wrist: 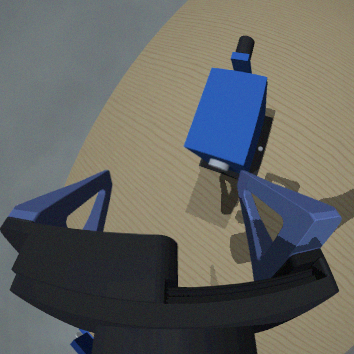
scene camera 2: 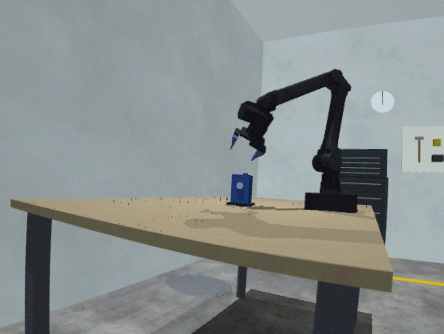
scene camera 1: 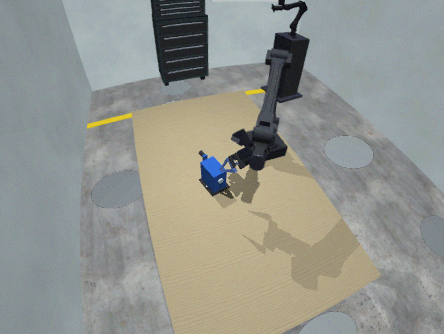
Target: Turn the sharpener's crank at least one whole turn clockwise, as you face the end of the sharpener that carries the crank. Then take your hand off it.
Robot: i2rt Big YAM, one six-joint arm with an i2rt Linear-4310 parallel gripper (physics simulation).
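Observation:
The blue sharpener stands upright on its dark base plate. A pale round disc is on the end away from the crank. The crank's blue arm and black handle stick out at the opposite end, with the handle near the height of the box's top; its lower part is hidden in the wrist view. My gripper is open and empty. It hangs above the sharpener, towards the disc end, apart from the crank.
The sharpener stands on the wooden table. My arm's base is on the table to the sharpener's right in the second scene view. A dark drawer cabinet and a pedestal with another arm stand beyond the table.

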